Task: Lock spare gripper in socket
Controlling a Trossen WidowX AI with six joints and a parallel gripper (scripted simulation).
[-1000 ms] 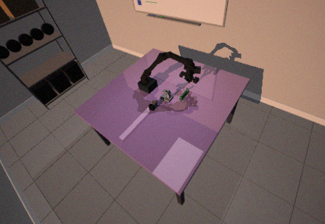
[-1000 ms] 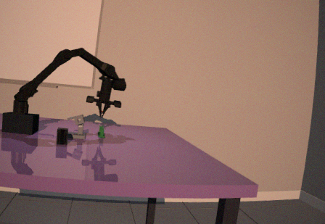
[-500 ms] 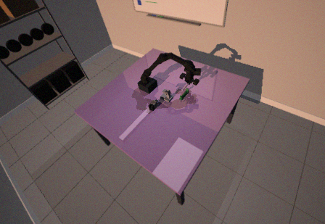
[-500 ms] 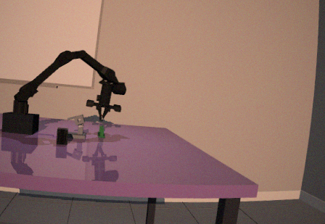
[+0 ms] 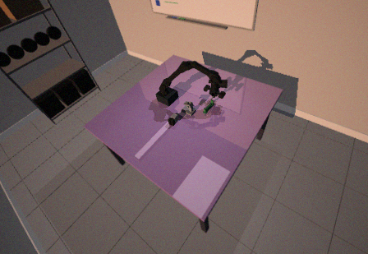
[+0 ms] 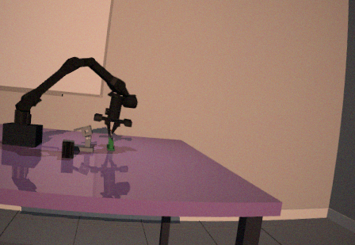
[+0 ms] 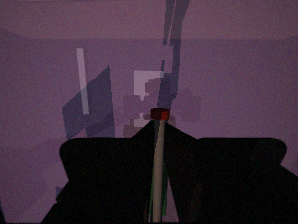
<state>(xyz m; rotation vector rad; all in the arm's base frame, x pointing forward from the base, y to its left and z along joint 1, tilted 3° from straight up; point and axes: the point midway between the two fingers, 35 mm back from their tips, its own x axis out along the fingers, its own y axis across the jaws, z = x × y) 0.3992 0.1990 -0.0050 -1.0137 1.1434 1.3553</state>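
Now: the green rest 10 cm to the right of my gripper tip and 1 cm below it. Round my gripper tip: spare gripper (17 cm behind, 37 cm to the right, 1 cm below); then grey mount (12 cm behind, 21 cm to the right, 1 cm above).
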